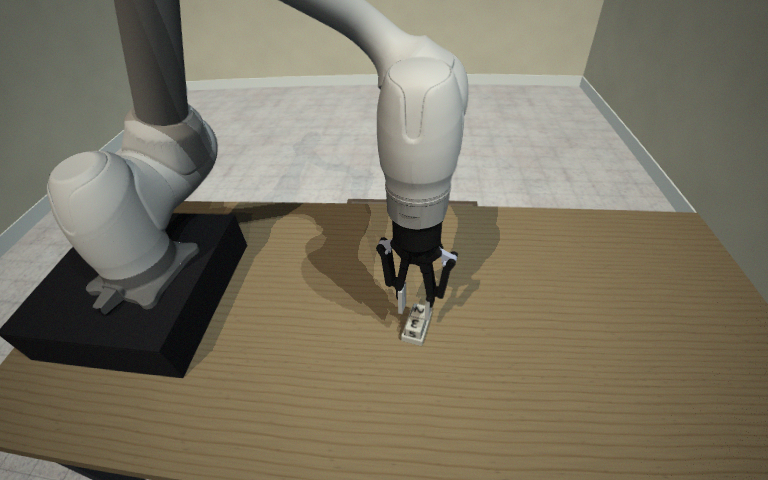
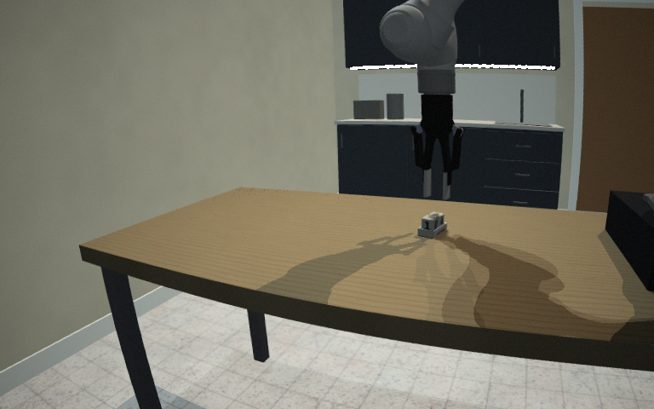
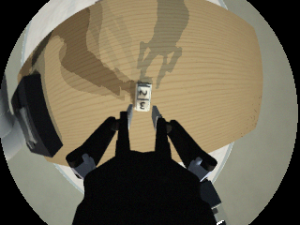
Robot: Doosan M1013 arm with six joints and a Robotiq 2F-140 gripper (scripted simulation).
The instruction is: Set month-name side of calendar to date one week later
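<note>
Right now my hand is 20 mm to the right of the white tray and 110 mm above it.
</note>
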